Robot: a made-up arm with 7 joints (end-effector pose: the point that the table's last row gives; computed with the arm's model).
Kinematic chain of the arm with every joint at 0, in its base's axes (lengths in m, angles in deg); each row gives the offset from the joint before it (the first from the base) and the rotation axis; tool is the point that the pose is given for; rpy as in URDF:
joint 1: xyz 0 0 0.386 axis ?
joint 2: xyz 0 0 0 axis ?
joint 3: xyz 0 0 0.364 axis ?
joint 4: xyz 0.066 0 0 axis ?
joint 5: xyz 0.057 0 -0.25 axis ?
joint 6: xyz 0 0 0 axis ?
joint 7: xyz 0.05 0 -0.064 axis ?
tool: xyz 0 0 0 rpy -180 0 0
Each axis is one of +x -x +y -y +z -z.
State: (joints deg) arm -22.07 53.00 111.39 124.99 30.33 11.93 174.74
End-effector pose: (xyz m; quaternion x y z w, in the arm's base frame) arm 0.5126 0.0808 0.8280 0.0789 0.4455 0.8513 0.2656
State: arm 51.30 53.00 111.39 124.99 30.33 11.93 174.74
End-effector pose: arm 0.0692 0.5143 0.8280 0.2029 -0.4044 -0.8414 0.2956
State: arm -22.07 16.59 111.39 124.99 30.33 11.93 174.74
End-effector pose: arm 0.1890 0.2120 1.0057 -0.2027 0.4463 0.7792 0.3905
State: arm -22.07 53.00 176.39 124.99 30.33 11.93 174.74
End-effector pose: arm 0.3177 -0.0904 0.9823 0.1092 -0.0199 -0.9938 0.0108
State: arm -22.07 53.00 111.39 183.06 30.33 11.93 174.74
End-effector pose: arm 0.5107 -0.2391 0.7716 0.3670 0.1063 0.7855 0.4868
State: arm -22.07 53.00 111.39 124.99 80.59 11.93 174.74
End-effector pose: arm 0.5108 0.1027 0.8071 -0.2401 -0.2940 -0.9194 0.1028
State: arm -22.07 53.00 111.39 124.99 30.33 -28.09 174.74
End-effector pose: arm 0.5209 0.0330 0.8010 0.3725 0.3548 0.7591 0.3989
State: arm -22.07 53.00 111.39 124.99 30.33 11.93 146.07
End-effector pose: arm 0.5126 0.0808 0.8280 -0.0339 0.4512 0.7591 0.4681
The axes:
joint 1: +z
joint 2: +y
joint 3: +z
joint 4: -y
joint 5: -z
joint 6: +y
joint 7: -z

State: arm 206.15 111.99 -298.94 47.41 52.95 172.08 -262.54
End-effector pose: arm -0.0887 -0.2863 0.2303 -0.5239 -0.3446 0.5247 0.5757
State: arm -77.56 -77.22 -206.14 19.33 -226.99 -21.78 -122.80
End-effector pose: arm 0.0928 0.1425 0.2789 0.5972 0.4703 -0.1093 0.6404
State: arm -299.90 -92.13 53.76 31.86 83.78 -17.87 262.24
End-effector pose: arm -0.2364 -0.0427 0.5978 -0.1300 -0.4344 -0.8884 0.0714
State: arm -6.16 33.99 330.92 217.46 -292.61 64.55 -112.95
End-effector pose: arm 0.2368 0.0843 0.9497 0.0698 0.6188 0.5819 0.5231
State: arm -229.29 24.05 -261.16 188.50 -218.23 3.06 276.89
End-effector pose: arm -0.1988 0.2258 0.9899 -0.1783 0.1391 0.7764 0.5882
